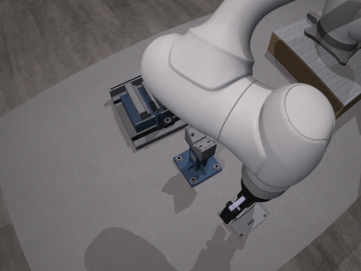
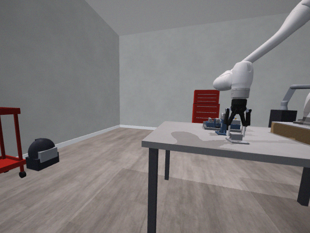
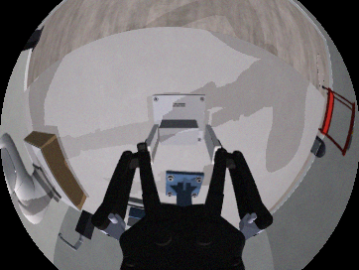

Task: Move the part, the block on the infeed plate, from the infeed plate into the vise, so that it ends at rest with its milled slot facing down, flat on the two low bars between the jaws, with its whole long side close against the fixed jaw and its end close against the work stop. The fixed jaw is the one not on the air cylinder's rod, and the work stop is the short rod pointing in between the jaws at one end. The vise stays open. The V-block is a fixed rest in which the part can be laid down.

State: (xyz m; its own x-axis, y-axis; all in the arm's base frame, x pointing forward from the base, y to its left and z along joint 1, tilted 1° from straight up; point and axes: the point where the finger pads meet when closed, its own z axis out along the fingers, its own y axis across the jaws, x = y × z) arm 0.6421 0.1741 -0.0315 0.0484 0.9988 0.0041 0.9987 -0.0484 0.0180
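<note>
The part is 1 cm behind my hand, 1 cm to the right of it and 3 cm below it. The rest, counted from my hand: infeed plate: 1 cm to the left, 5 cm below; work stop: 1 cm ahead, 32 cm to the right, 3 cm above; blue post: 1 cm ahead, 30 cm to the right.
</note>
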